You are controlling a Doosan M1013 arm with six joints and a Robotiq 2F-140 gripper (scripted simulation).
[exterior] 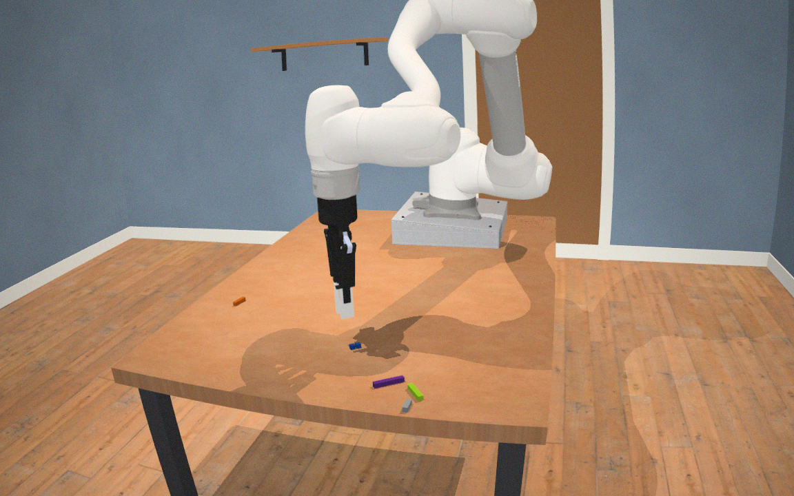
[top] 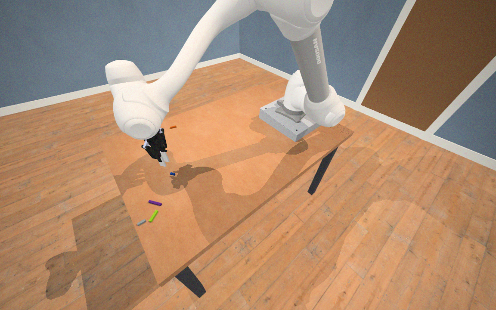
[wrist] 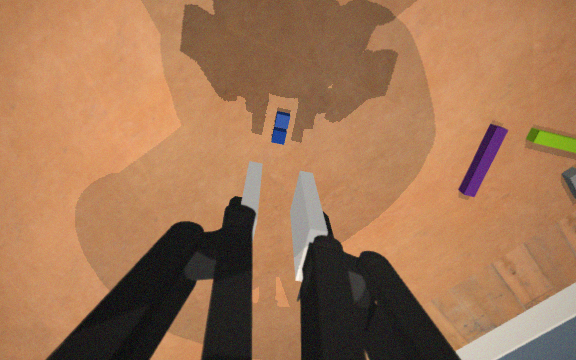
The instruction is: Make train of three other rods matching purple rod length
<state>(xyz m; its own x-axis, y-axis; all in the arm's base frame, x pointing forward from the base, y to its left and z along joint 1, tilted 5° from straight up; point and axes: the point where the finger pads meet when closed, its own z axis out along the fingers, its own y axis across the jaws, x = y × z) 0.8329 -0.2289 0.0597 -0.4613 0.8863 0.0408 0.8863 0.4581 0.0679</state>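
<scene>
The orange rod lies 24 cm behind my hand, 32 cm to the right of it and 11 cm below it. Also, from my hand: grey rod: 22 cm ahead, 14 cm to the left, 11 cm below; lime rod: 17 cm ahead, 15 cm to the left, 11 cm below; purple rod: 14 cm ahead, 10 cm to the left, 11 cm below.
</scene>
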